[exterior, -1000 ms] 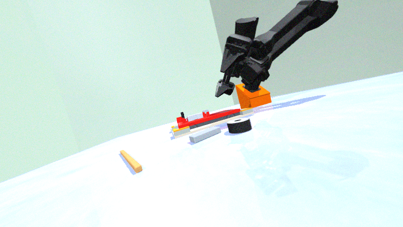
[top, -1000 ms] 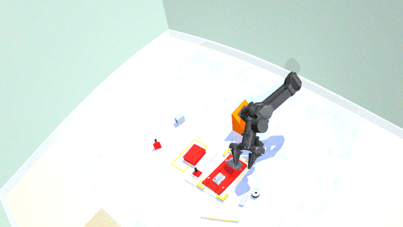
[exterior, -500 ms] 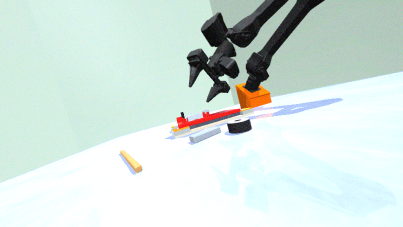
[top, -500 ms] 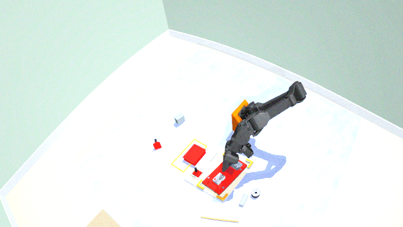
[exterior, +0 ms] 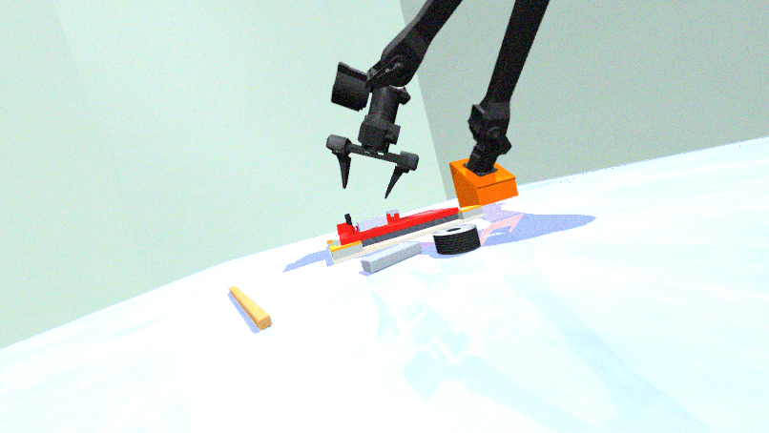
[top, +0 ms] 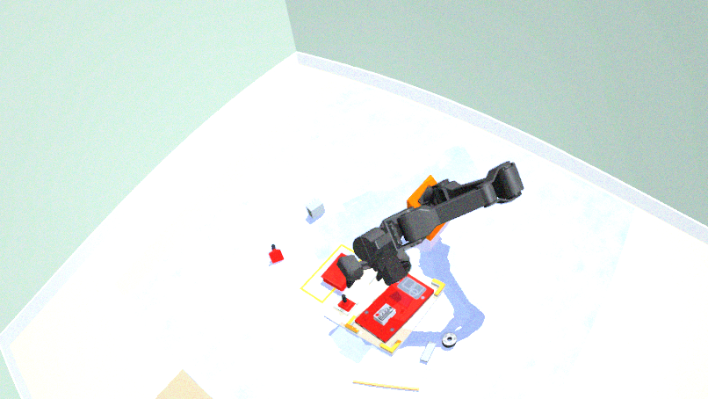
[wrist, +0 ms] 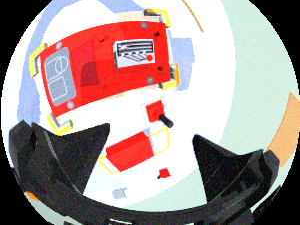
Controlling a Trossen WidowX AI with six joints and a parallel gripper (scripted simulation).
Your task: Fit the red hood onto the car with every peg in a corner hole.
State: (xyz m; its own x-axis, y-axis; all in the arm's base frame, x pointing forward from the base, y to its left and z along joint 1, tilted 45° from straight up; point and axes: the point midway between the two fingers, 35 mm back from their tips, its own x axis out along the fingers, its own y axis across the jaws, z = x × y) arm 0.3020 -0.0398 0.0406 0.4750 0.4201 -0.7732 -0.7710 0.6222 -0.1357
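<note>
The red hood lies 110 mm to the right of my gripper tip, 80 mm below it and 40 mm behind it. Round my gripper tip: black wheel (270 mm to the left, 90 mm below); then wooden stick (200 mm to the left, 200 mm ahead, 90 mm below); then grey engine block (80 mm to the left, 70 mm below, 20 mm ahead).
</note>
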